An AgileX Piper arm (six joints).
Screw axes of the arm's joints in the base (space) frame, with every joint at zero. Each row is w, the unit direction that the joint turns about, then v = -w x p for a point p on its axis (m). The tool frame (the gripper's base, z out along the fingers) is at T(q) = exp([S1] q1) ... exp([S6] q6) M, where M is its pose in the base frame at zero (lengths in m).
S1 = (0, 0, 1, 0.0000, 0.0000, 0.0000)
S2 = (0, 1, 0, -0.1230, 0.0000, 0.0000)
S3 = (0, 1, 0, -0.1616, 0.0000, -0.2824)
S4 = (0.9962, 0, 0.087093, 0.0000, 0.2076, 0.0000)
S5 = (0, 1, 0, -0.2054, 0.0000, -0.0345)
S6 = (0.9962, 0, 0.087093, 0.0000, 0.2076, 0.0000)
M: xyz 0.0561 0.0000 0.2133 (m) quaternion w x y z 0.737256 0 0.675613 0
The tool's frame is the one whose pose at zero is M.
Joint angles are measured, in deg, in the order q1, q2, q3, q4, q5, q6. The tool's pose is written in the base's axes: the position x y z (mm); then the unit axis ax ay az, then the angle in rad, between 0 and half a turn. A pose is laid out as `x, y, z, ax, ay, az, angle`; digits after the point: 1 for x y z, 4 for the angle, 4 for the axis.
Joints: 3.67 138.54 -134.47 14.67 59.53 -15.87
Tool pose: 532.5, 54.0, 232.1, -0.1354, 0.9859, 0.0982, 2.5741
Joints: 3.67 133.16 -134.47 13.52 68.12 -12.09
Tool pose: 508.5, 52.4, 274.2, -0.1201, 0.9875, 0.1018, 2.6368
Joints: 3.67 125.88 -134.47 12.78 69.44 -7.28
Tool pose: 483.7, 49.9, 336.3, -0.0878, 0.9904, 0.1066, 2.5424
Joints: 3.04 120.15 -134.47 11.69 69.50 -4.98
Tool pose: 460.7, 41.7, 383.4, -0.0684, 0.9924, 0.1022, 2.4469
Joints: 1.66 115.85 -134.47 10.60 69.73 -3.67
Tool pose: 440.6, 28.5, 416.7, -0.0492, 0.9945, 0.0925, 2.3757
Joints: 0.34 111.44 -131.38 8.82 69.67 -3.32
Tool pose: 421.3, 15.6, 434.4, -0.0352, 0.9968, 0.0724, 2.3500
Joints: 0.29 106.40 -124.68 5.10 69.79 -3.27
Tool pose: 400.8, 9.6, 436.7, -0.0323, 0.9988, 0.0375, 2.3812
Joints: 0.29 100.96 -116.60 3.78 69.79 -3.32
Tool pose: 377.9, 7.5, 433.3, -0.0316, 0.9992, 0.0253, 2.4275
